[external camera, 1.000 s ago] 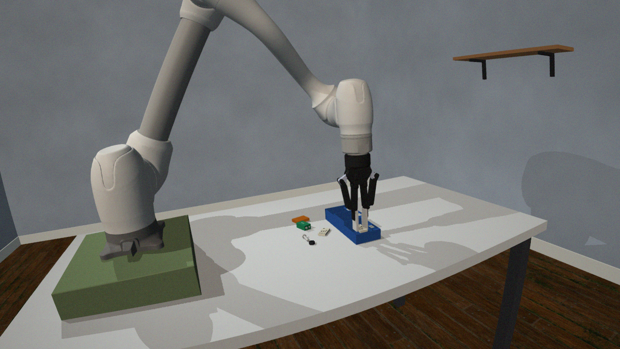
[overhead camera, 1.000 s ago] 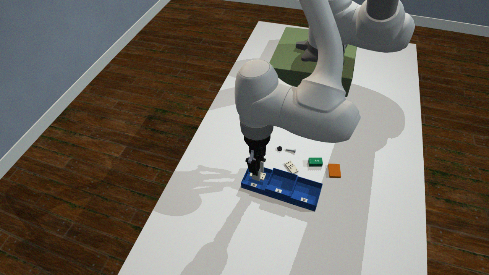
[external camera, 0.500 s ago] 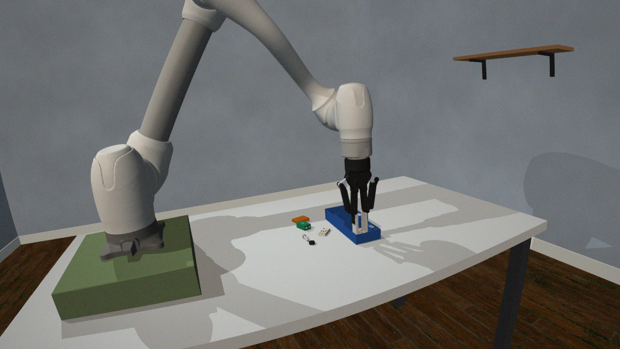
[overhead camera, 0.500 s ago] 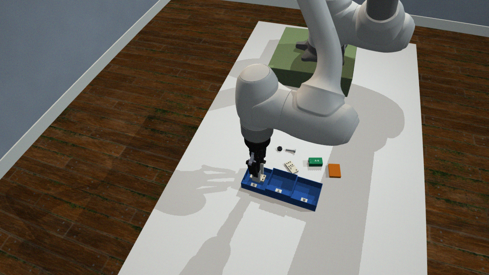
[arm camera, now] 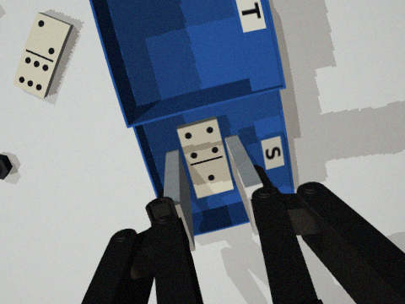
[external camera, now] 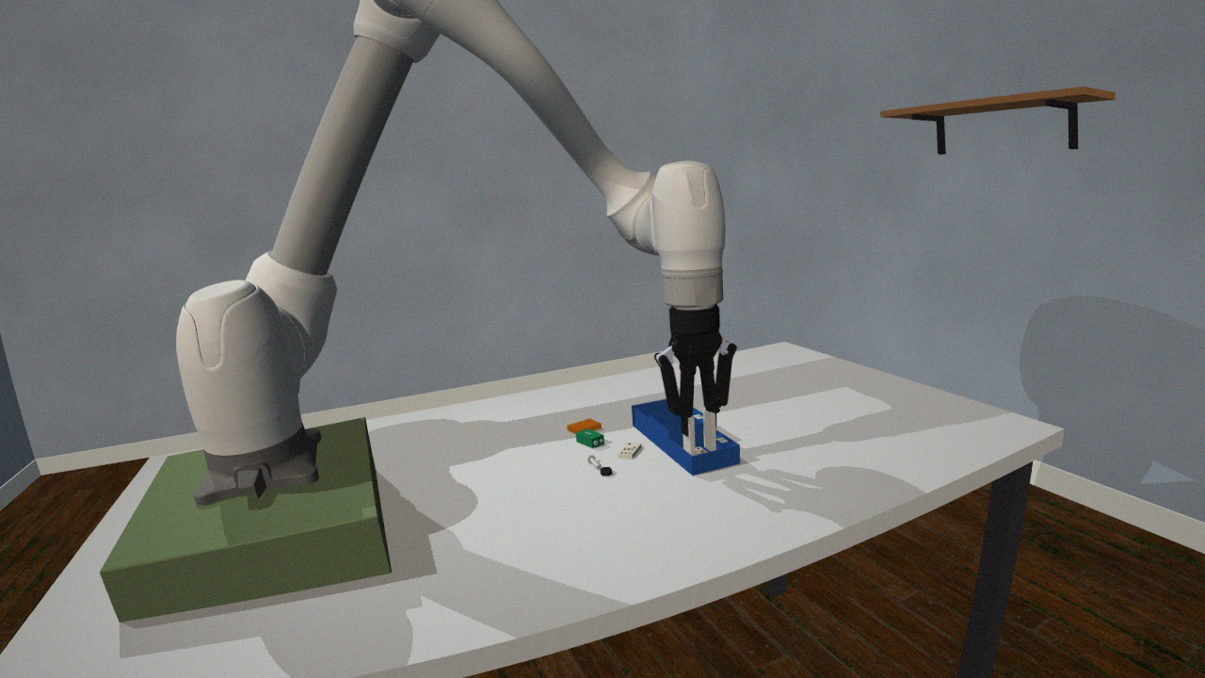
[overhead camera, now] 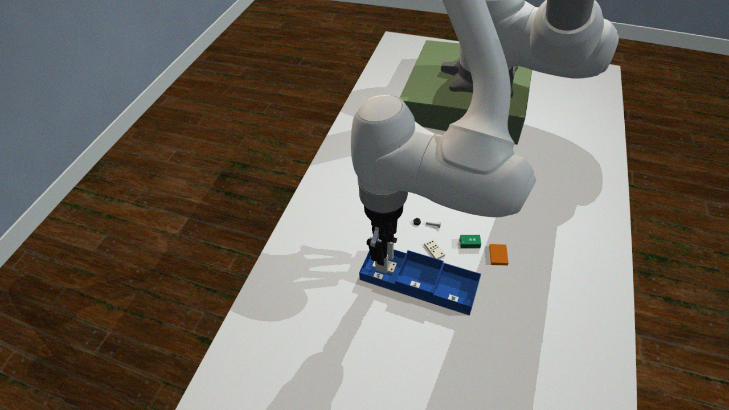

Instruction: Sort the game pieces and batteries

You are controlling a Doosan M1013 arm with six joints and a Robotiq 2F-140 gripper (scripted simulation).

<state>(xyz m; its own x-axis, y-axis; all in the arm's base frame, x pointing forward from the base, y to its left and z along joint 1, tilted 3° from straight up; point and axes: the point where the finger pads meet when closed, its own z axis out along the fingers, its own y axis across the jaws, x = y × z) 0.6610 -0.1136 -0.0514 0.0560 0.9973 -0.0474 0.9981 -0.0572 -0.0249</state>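
My hand is 10 cm to the right of the cream domino, 8 cm past it and 4 cm above it. The rest, counted from my hand: grey bolt (15 cm behind, 8 cm to the left, 4 cm below); blue three-compartment bin (8 cm to the left, 3 cm below, 1 cm ahead); black nut (15 cm behind, 5 cm below, 4 cm to the left).
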